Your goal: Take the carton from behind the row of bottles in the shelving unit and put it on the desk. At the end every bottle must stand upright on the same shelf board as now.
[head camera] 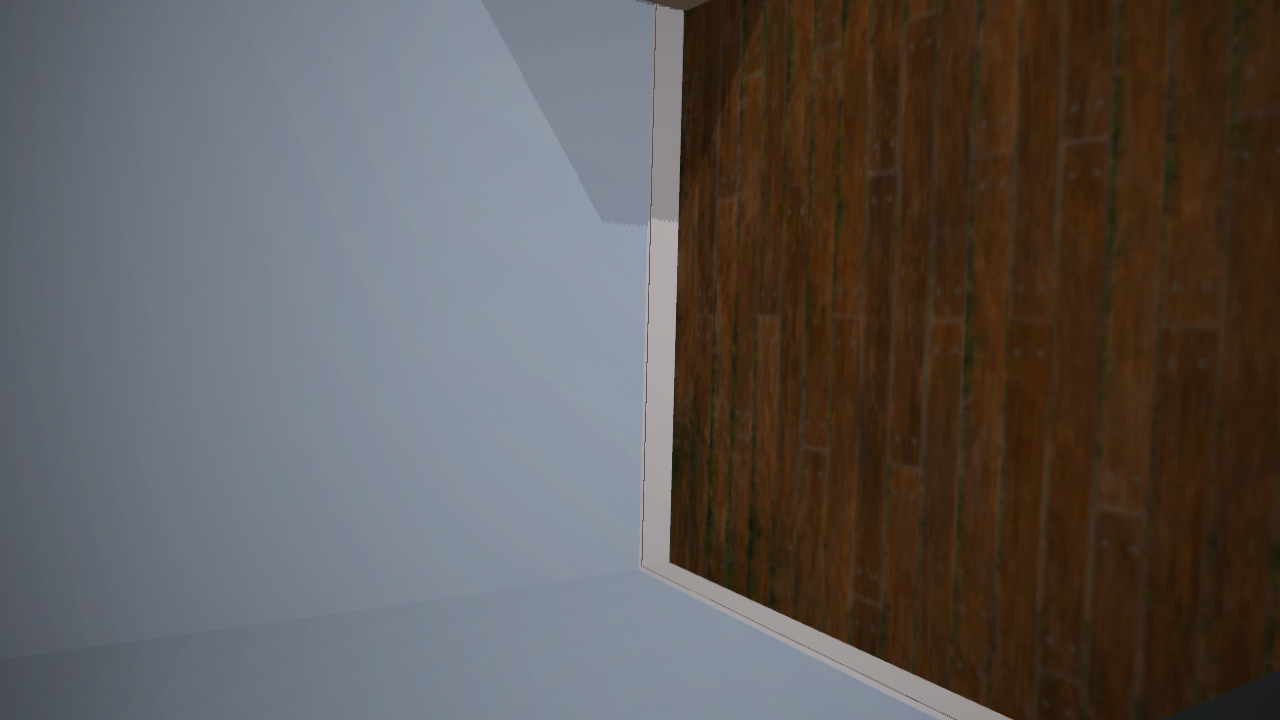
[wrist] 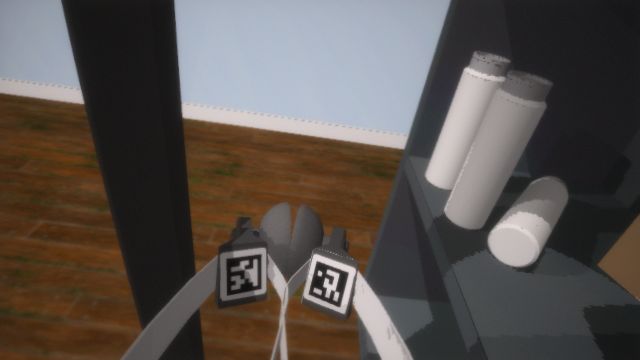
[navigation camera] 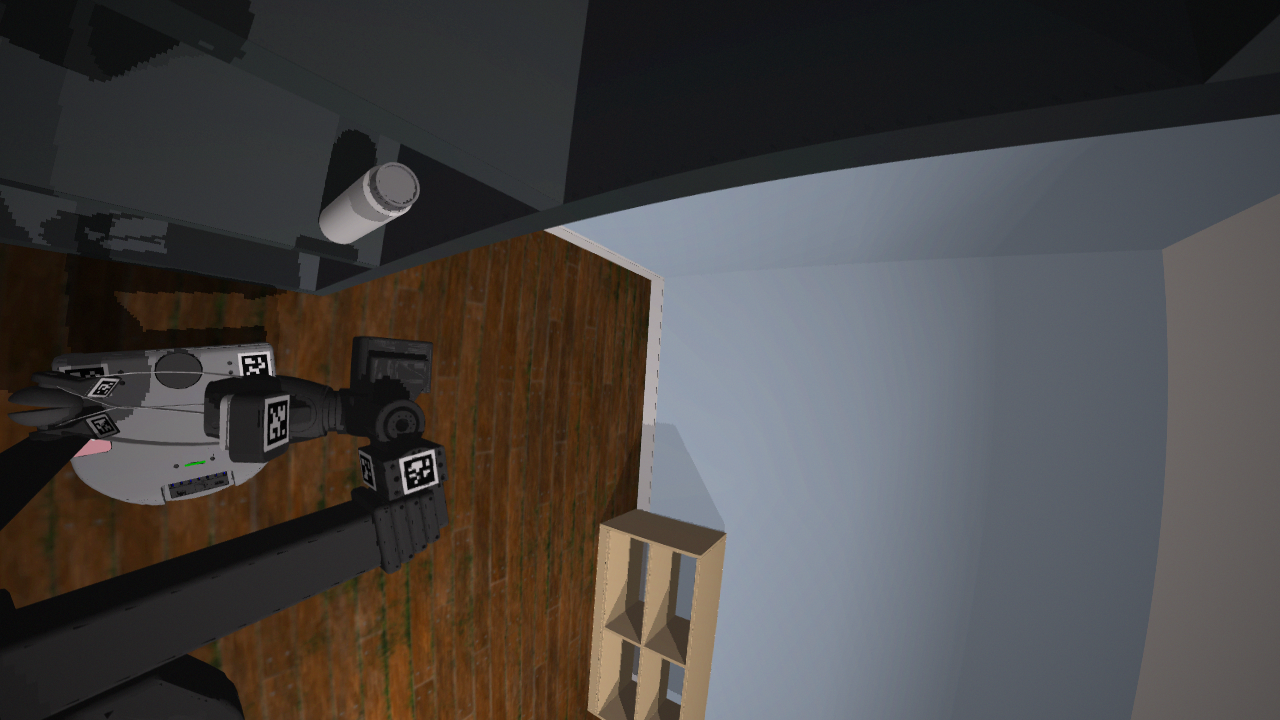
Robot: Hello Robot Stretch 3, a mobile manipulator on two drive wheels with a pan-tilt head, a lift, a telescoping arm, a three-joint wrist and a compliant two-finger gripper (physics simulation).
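Frame: origin at the robot's base, x left, y back, z up, level; centimetres.
Seen in the pictures: gripper, fingertip midpoint: (wrist: 291, 231) (navigation camera: 15, 405); robot's base at its link origin: (navigation camera: 180, 368).
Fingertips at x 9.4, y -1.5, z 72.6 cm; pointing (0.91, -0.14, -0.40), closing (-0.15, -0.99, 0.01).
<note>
Pixels of each thing's middle, then the offset from my fingertips to it. "spot": a spot on its surface instead. Level surfaces: height alone.
- third bottle at the middle of its body: (wrist: 533, 214) dy -42.1, dx +21.6, dz -15.9 cm
- brown surface at a spot on its surface: (wrist: 626, 262) spot: dy -50.0, dx +11.0, dz -15.8 cm
- Wooden floor at its surface level: dz -72.6 cm
My gripper (navigation camera: 37, 407) (wrist: 291, 231) is shut, with nothing visible between its fingertips. It is outside the dark shelving unit (navigation camera: 805, 161) (wrist: 540, 305), which is on the right in the wrist view. There, two white bottles with grey caps, a rear one (wrist: 456, 132) and a nearer one (wrist: 495, 160), stand upright on a shelf board. A third bottle (wrist: 530, 220) lies on its side beside them, its base facing the camera. In the navigation view one bottle (navigation camera: 366, 204) stands upright in the unit. A brown surface (wrist: 626, 262), perhaps the carton, shows partly at the right edge. The desk does not show.
A dark post (wrist: 135, 150) rises left of the gripper in the wrist view. My arm (navigation camera: 196, 573) crosses the lower left of the navigation view above the base (navigation camera: 179, 447). A light wooden shelf (navigation camera: 666, 532) stands by the blue wall (head camera: 313, 313) (navigation camera: 850, 402). Wooden floor (head camera: 939, 358) meets white skirting.
</note>
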